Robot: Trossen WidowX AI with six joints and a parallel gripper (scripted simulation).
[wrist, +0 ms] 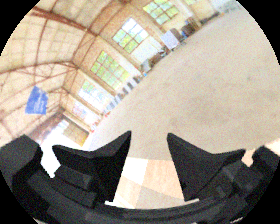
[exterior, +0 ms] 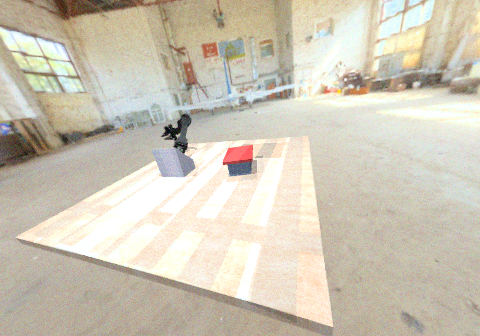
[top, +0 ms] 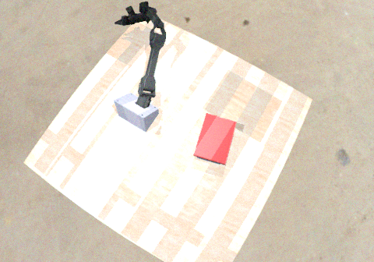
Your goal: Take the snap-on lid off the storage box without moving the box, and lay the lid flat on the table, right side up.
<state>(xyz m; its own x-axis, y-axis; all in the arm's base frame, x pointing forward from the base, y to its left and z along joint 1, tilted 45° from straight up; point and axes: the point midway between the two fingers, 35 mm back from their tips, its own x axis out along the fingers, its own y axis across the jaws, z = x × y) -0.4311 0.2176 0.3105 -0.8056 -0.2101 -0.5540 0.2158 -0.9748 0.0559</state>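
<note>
Now: the red lid 89 cm ahead of my gripper tip, 30 cm to the right of it and 6 cm below it. From my gripper tip the other things lie so: storage box 89 cm ahead, 30 cm to the right, 11 cm below.
</note>
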